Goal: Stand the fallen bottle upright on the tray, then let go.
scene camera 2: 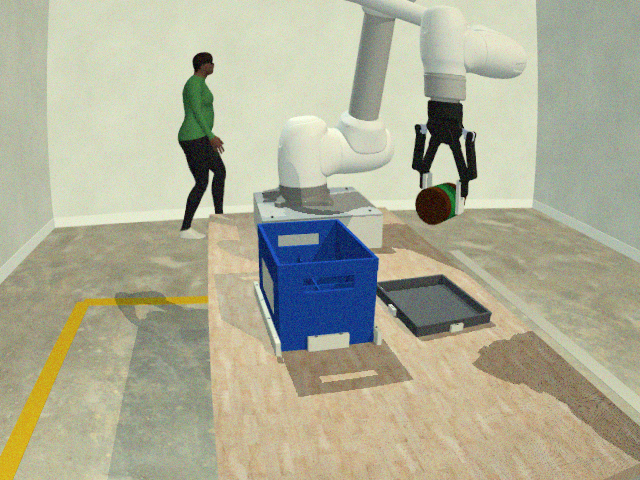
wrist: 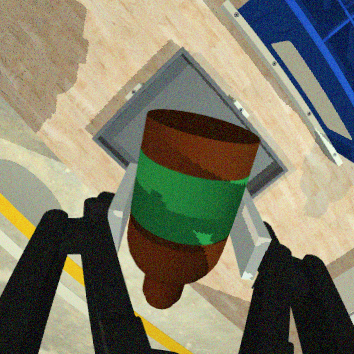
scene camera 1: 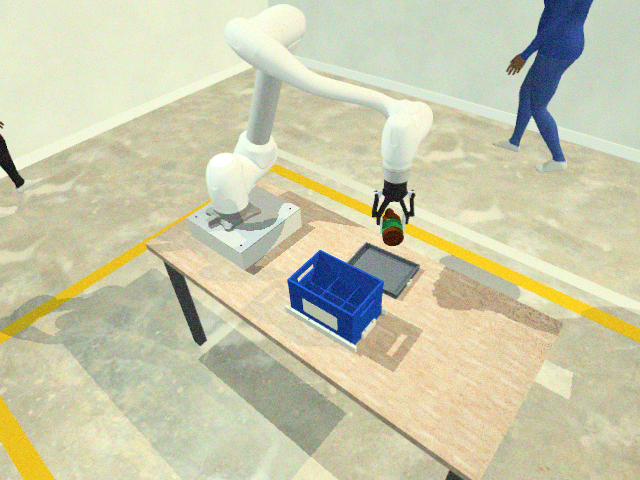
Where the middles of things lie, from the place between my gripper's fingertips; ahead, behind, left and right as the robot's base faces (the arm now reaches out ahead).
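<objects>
Brown bottle (scene camera 2: 436, 204): 20 mm above my hand, 10 mm left of it.
</objects>
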